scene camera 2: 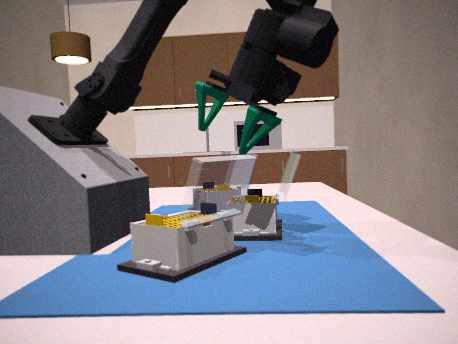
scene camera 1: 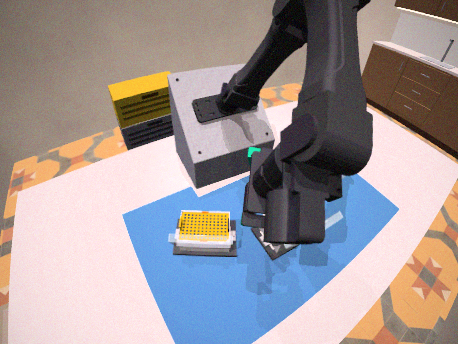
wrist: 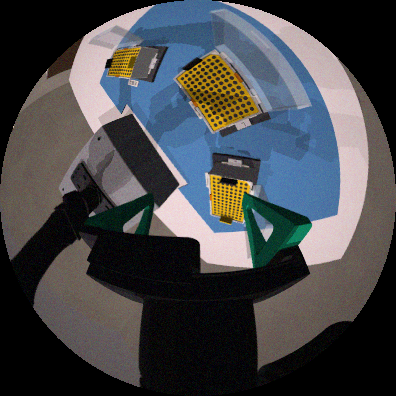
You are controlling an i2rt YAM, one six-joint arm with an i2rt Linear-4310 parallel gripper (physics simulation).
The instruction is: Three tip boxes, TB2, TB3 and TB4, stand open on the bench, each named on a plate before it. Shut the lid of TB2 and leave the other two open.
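Places are measured from the arm's base along level axes (x right, y back, z down), in metres.
Pixels of known places: gripper, between the fingertips: (scene camera 2: 220, 142) (scene camera 1: 253, 196) (wrist: 197, 197); arm's base, origin of its link: (scene camera 2: 71, 133) (scene camera 1: 225, 105) (wrist: 93, 195).
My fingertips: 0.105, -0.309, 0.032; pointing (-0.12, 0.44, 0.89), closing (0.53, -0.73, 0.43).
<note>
Ahead of a thing's pixels: the offset from my fingertips to its top centre, as dx, dy, dz. "spot": to the spot under its first point. Level surfaces: height alone.
TB2 @(+0.092, +0.044, +0.093) (scene camera 1: 204, 225) (scene camera 2: 180, 245) (wrist: 229, 197) is the box nearest scene camera 2. Its clear lid @(spot: +0.151, -0.019, +0.041) (scene camera 2: 220, 172) stands up, open. TB4 @(-0.102, -0.030, +0.101) (scene camera 1: 274, 255) (scene camera 2: 260, 220) (wrist: 220, 92) is in the middle, its lid @(-0.100, -0.109, +0.014) (scene camera 1: 334, 220) (scene camera 2: 290, 177) (wrist: 265, 65) open. TB3 (scene camera 2: 200, 200) (wrist: 125, 62) is farthest; its lid (wrist: 115, 37) is open, and the arm hides this box in scene camera 1. The name plates are unreadable now. My gripper (scene camera 2: 222, 141) (wrist: 197, 197) is open and empty, high above the boxes; its right finger overlaps TB2 in the wrist view.
The arm stands on a grey pedestal (scene camera 1: 187, 157) (scene camera 2: 45, 200) (wrist: 140, 160) beside the blue mat @(dz +0.167) (scene camera 1: 165, 295) (scene camera 2: 300, 290) (wrist: 300, 170). The raised lids of TB4 and TB2 stand on the side away from the pedestal. A yellow cabinet (scene camera 1: 145, 102) stands behind the table.
</note>
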